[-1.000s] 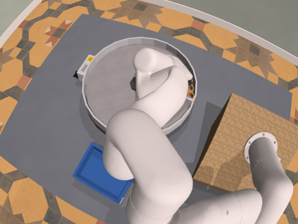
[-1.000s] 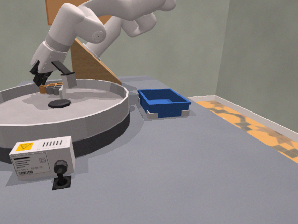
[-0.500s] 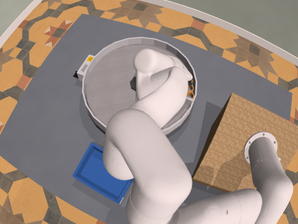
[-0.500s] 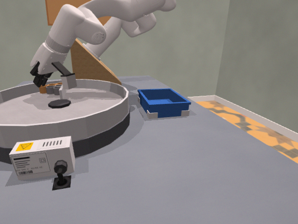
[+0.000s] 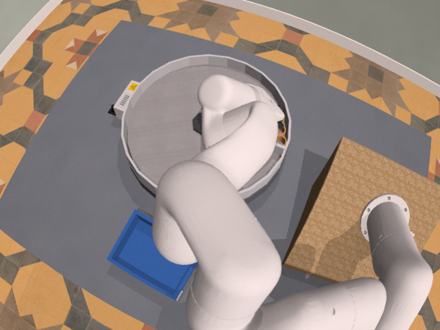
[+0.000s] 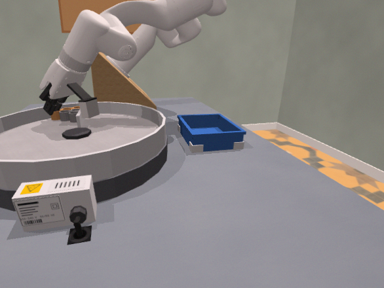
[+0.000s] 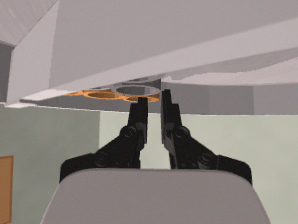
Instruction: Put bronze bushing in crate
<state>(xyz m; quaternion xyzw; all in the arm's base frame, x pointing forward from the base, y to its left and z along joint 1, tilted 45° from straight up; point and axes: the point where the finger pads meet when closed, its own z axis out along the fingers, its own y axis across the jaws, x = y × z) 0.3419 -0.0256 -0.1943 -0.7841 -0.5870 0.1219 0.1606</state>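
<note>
Now: hand 7 cm short of the blue crate, 44 cm to the right of it and 7 cm above it. From my hand the other things lie so: grey turning table (14 cm ahead, 10 cm to the left, 4 cm below).
</note>
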